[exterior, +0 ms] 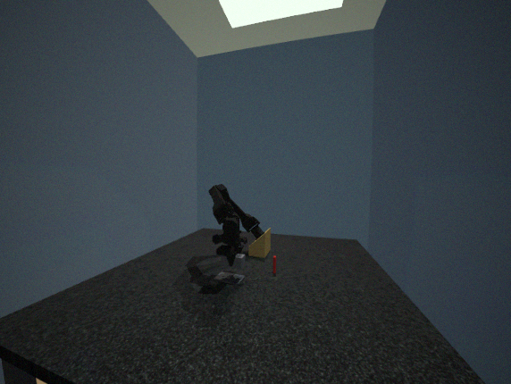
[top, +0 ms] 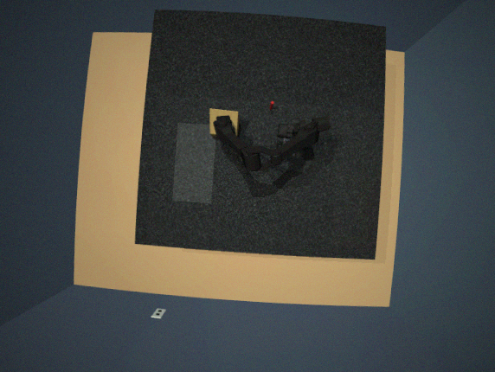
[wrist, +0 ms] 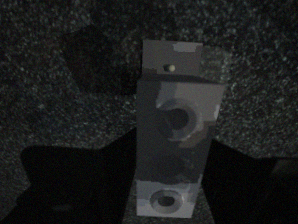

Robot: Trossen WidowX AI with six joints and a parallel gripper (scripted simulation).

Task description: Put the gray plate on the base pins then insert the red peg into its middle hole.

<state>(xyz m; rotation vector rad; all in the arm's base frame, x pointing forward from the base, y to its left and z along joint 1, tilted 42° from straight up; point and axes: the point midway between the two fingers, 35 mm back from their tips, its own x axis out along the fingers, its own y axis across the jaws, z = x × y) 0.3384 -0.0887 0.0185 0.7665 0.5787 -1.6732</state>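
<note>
The red peg lies 17 cm to the left of my gripper tip, 10 cm behind it and 3 cm below it. From my gripper tip the other things lie so: gray plate: 3 cm above.
</note>
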